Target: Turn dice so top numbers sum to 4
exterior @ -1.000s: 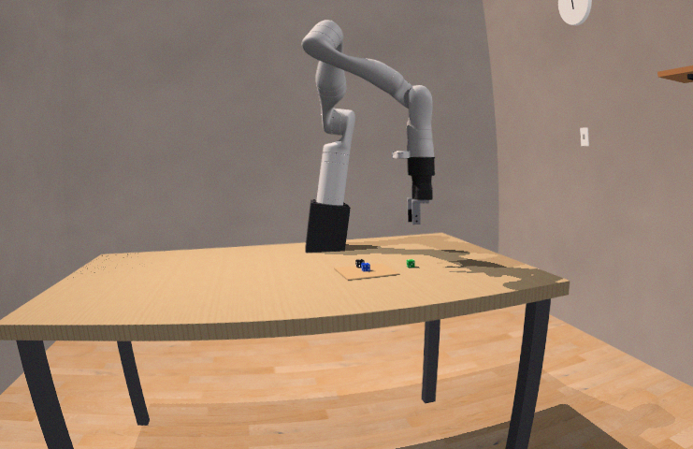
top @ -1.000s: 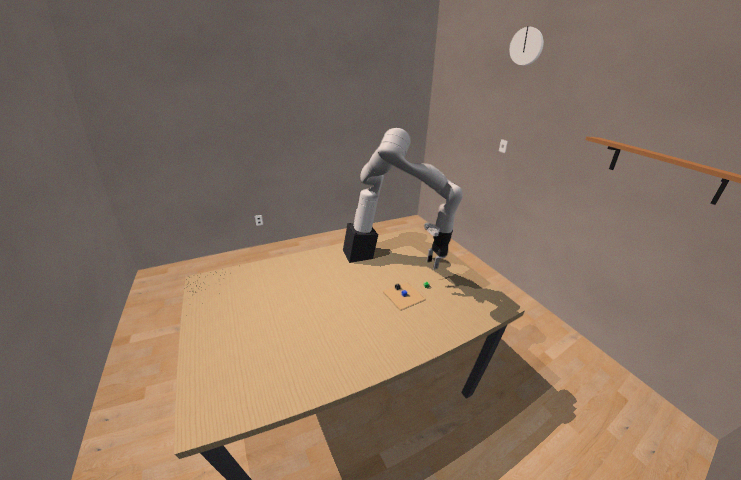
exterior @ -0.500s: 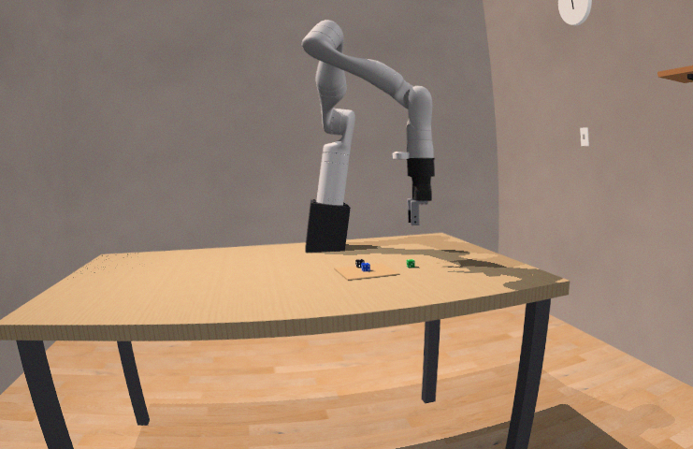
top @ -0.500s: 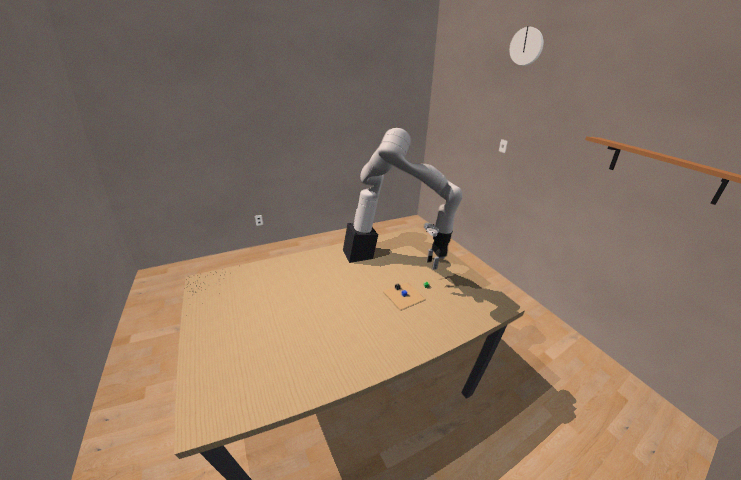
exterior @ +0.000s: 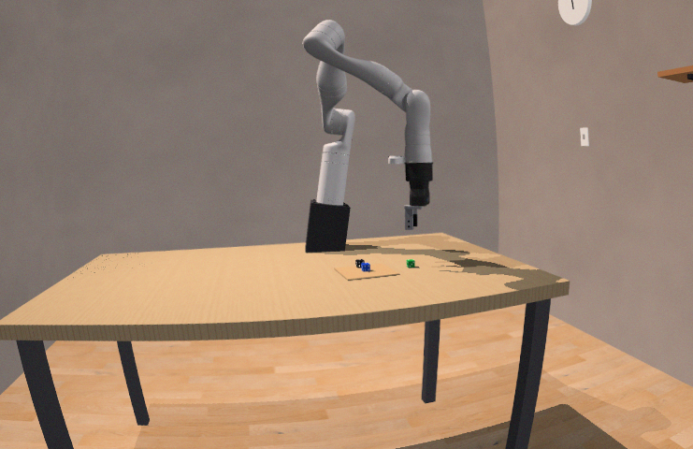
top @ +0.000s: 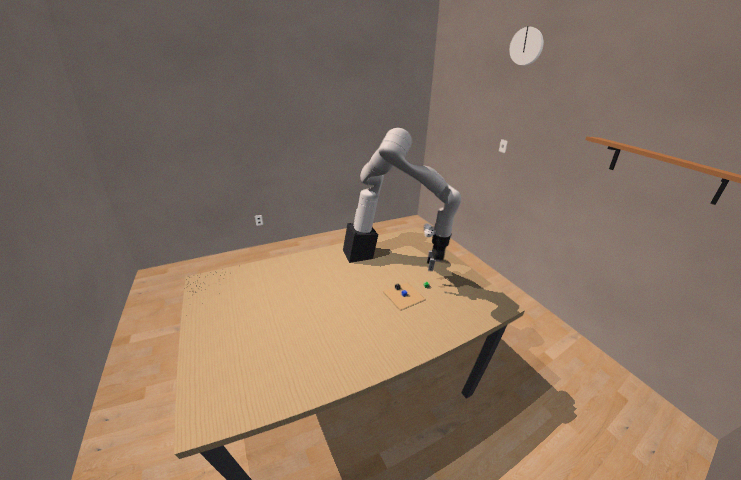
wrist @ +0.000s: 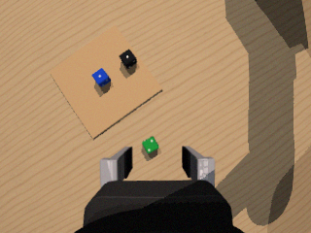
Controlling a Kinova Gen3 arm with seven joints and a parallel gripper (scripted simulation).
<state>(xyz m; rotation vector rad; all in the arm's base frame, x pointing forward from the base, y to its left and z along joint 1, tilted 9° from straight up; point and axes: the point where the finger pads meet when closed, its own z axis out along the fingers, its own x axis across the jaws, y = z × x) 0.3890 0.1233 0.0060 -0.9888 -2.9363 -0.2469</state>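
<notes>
The green die lies 12 cm below my hand, 1 cm to the right of it and 1 cm ahead of it. From my hand the other things lie so: black die: 14 cm to the right, 11 cm below, 5 cm behind; tan mat: 14 cm to the right, 12 cm below; blue die: 14 cm to the right, 11 cm below.
</notes>
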